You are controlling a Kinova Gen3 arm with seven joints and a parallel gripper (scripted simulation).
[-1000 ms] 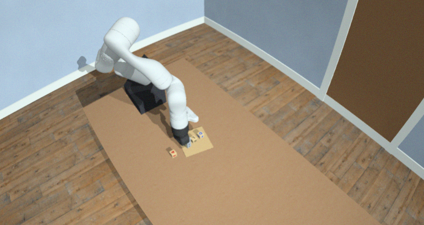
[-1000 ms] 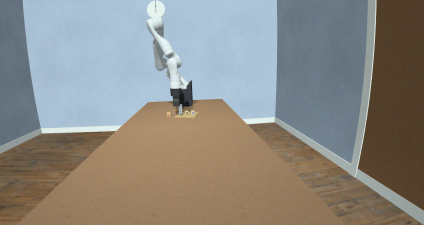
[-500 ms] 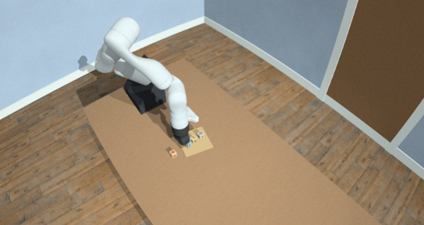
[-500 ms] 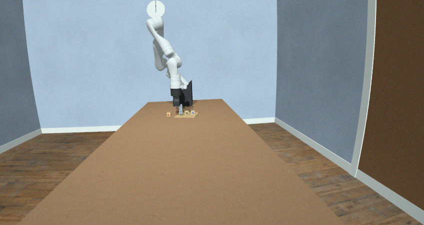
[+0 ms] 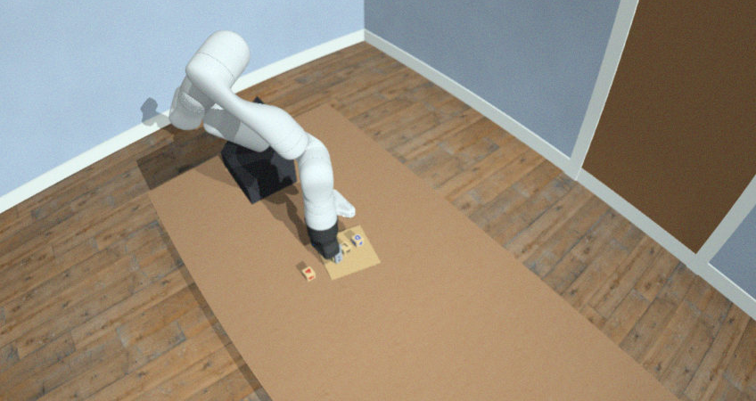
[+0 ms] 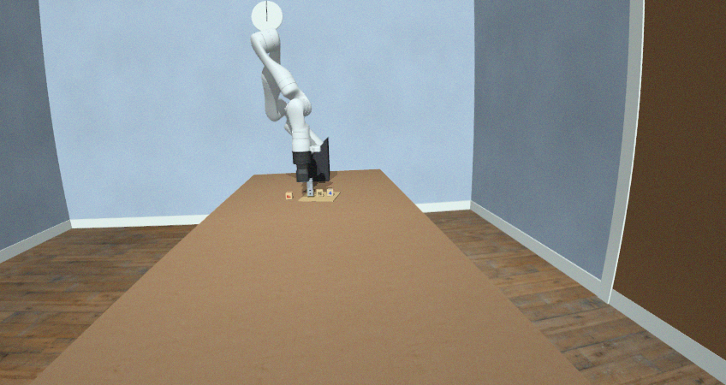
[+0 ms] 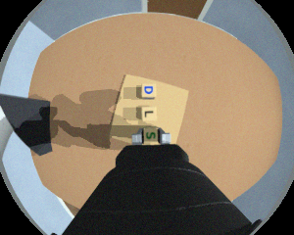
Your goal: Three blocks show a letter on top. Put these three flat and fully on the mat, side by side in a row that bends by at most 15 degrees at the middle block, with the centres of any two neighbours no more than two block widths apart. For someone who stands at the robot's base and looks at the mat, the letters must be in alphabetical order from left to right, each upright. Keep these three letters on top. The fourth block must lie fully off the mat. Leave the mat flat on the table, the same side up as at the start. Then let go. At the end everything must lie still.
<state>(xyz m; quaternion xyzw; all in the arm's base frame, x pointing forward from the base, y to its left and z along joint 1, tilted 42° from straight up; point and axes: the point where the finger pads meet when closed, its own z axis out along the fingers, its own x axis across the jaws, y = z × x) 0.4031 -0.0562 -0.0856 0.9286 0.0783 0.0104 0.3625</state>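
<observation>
The tan mat is 4 cm to the left of my hand, 3 cm below it and 1 cm behind it.
</observation>
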